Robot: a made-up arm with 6 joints. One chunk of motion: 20 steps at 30 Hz.
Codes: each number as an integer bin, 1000 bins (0 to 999) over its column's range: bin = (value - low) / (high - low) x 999, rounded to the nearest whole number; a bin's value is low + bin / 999 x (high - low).
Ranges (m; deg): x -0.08..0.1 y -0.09..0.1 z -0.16..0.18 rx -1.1..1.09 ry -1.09..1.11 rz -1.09..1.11
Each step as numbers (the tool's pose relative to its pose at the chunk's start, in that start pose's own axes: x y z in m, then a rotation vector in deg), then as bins.
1 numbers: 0.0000 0.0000 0.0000 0.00 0.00 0.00
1 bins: 444 473 470 502 495 495
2 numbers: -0.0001 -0.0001 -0.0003 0.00 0.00 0.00
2 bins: 443 473 469 502 495 495
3 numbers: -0.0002 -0.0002 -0.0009 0.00 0.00 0.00
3 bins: 443 472 467 502 495 495
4 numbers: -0.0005 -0.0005 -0.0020 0.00 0.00 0.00
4 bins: 441 471 464 502 495 495
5 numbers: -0.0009 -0.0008 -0.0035 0.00 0.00 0.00
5 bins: 439 469 460 502 495 495
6 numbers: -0.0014 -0.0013 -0.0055 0.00 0.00 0.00
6 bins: 436 466 454 502 495 495
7 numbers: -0.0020 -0.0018 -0.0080 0.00 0.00 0.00
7 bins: 433 464 447 502 495 495
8 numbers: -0.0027 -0.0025 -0.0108 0.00 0.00 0.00
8 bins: 429 460 438 502 495 495
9 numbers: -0.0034 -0.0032 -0.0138 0.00 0.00 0.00
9 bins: 425 456 430 502 495 495
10 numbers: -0.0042 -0.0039 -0.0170 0.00 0.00 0.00
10 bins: 421 453 420 502 495 495
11 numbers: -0.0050 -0.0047 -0.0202 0.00 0.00 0.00
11 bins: 416 448 411 502 495 495
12 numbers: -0.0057 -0.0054 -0.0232 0.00 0.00 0.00
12 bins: 412 445 402 502 495 495
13 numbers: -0.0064 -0.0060 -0.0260 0.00 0.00 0.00
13 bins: 408 442 394 502 495 495
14 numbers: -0.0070 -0.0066 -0.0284 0.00 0.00 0.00
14 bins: 405 439 387 502 495 495
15 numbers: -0.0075 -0.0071 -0.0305 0.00 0.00 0.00
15 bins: 402 436 381 502 495 495
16 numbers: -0.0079 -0.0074 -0.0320 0.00 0.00 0.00
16 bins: 400 434 376 502 495 495
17 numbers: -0.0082 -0.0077 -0.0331 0.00 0.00 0.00
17 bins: 398 433 373 502 495 495
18 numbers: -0.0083 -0.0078 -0.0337 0.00 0.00 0.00
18 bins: 398 432 371 502 495 495
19 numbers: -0.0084 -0.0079 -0.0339 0.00 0.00 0.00
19 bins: 397 432 371 502 495 495
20 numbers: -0.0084 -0.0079 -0.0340 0.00 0.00 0.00
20 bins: 397 432 370 502 495 495
